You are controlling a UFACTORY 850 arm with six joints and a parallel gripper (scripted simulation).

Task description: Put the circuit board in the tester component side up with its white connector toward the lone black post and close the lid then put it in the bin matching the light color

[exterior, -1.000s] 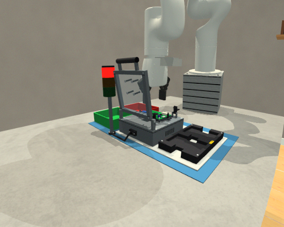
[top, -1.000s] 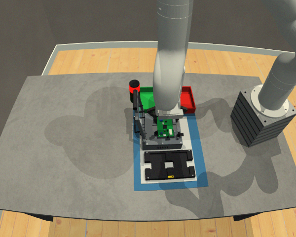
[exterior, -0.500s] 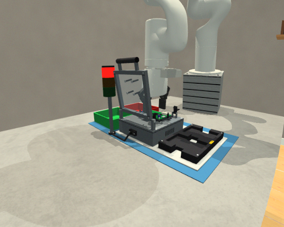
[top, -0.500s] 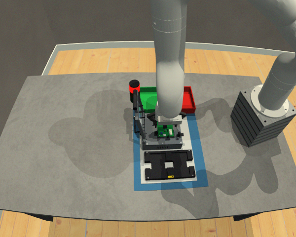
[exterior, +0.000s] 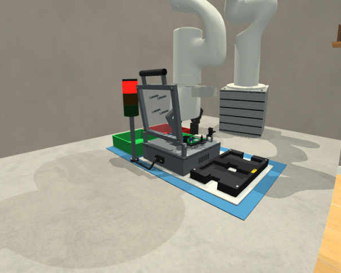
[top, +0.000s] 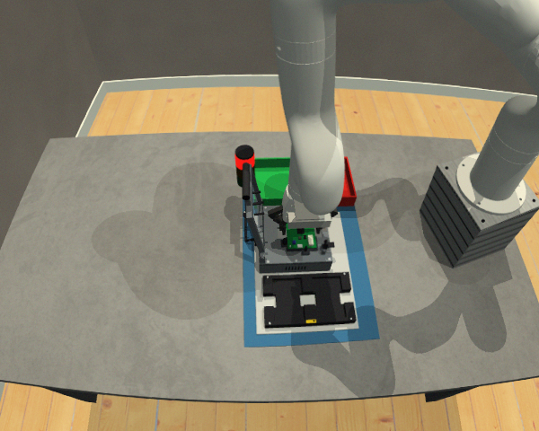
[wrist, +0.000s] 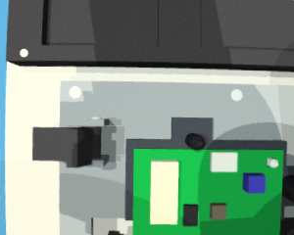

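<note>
The green circuit board is 1 cm below my hand. Also, from my hand: tester bed 1 cm ahead, 1 cm to the left, 1 cm below; tester lid 12 cm ahead, 10 cm above; black latch block 6 cm behind, 6 cm to the left, 1 cm above.
</note>
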